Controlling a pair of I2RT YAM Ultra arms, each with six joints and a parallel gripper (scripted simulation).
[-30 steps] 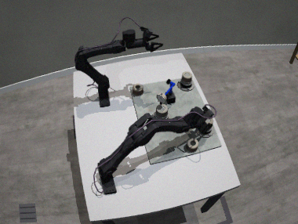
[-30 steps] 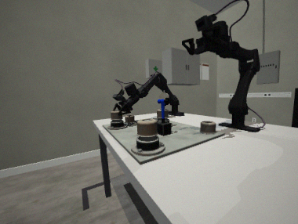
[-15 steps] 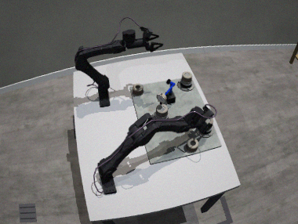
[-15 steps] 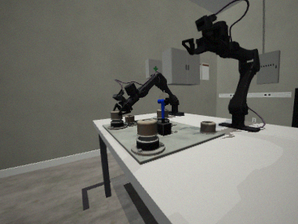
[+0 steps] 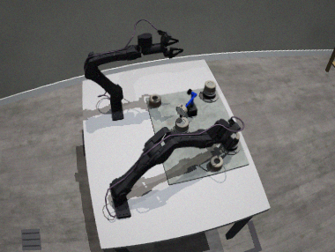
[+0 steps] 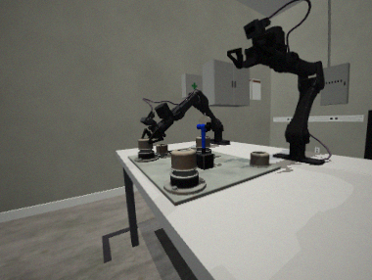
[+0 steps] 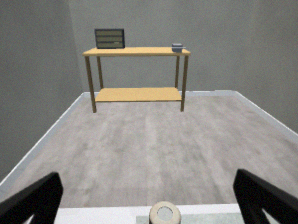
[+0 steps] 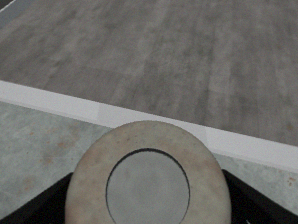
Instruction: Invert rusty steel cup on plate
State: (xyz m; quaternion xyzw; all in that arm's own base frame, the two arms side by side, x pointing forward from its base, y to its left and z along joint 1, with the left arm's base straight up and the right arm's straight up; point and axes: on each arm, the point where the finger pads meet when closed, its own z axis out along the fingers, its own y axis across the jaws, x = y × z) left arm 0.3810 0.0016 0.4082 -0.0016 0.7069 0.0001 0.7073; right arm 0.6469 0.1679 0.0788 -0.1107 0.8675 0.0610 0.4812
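Note:
My right gripper is now 17 cm past the grey-green plate, 14 cm to the right of it and 9 cm above it.

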